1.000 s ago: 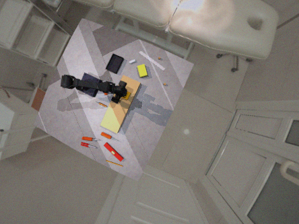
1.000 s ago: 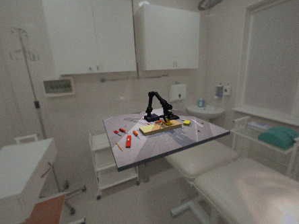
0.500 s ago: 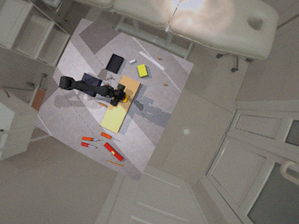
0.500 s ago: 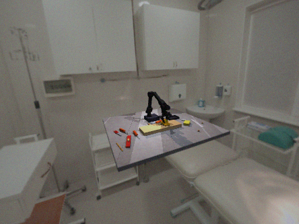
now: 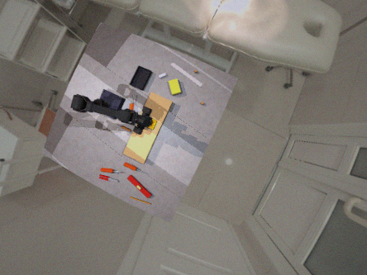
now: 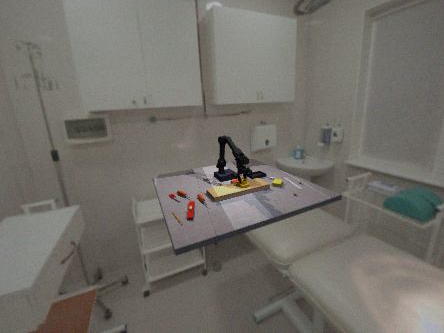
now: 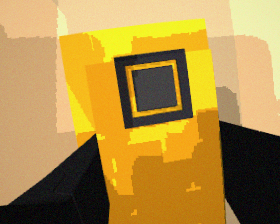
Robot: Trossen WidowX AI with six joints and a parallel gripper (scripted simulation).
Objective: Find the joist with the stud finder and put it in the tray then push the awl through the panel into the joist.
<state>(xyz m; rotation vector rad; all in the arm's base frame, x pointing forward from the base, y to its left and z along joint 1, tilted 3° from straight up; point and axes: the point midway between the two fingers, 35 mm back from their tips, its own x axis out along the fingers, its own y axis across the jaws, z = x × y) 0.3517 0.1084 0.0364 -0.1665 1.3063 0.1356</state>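
Right now my gripper tip is 28 cm past the black tray, 24 cm to the right of it and 5 cm above it. Round my gripper tip: awl: 16 cm behind, 16 cm to the right, 6 cm below; yellow block: 1 cm behind, 33 cm to the left, 5 cm below; yellow stud finder: 1 cm ahead, 2 cm above.
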